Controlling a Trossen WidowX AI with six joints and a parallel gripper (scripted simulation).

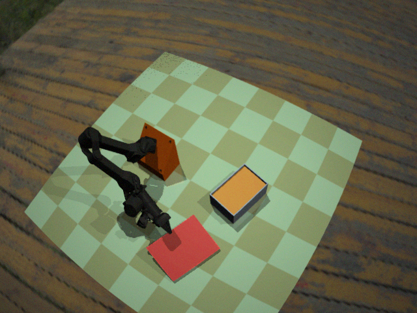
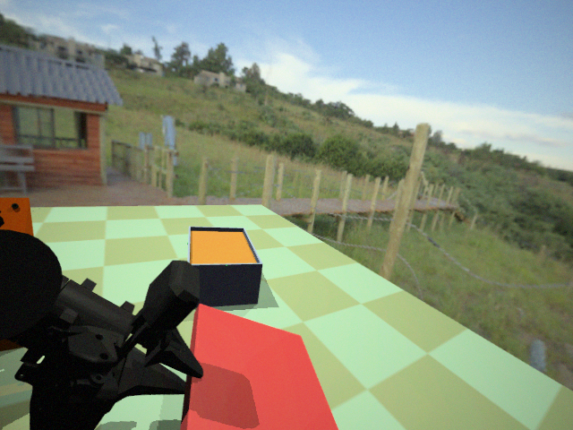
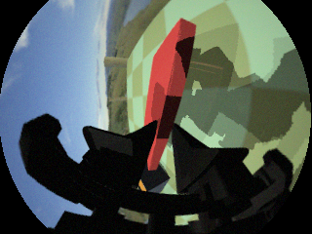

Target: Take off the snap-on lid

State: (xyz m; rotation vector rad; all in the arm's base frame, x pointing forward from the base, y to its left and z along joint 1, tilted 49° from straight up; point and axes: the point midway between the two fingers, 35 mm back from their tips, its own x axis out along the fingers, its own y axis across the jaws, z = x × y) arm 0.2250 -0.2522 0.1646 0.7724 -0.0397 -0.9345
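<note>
Right now the red lid is 70 mm ahead of my gripper tip, 30 mm to the right of it and 30 mm below it. From my gripper tip the other things lie so: grey-blue storage box 170 mm ahead, 290 mm to the left, 30 mm below.
</note>
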